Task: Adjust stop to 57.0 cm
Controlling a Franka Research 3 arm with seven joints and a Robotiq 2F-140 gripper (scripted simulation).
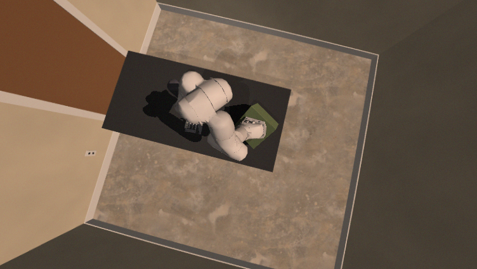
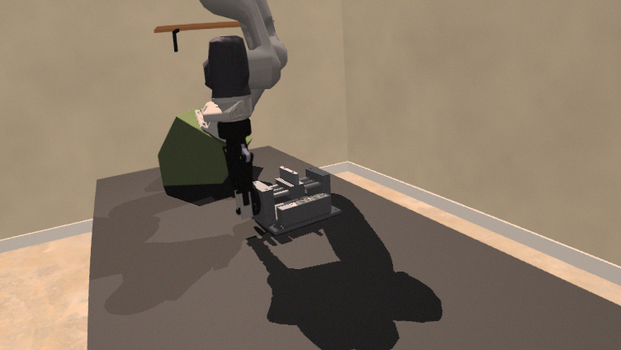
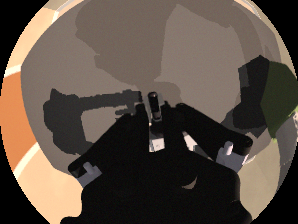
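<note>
The grey stop fixture lies 150 mm to the left of my hand, 20 mm behind it and 10 mm above it. Also, from my hand: handwheel: 20 mm to the left, 10 mm below, 10 mm behind.
</note>
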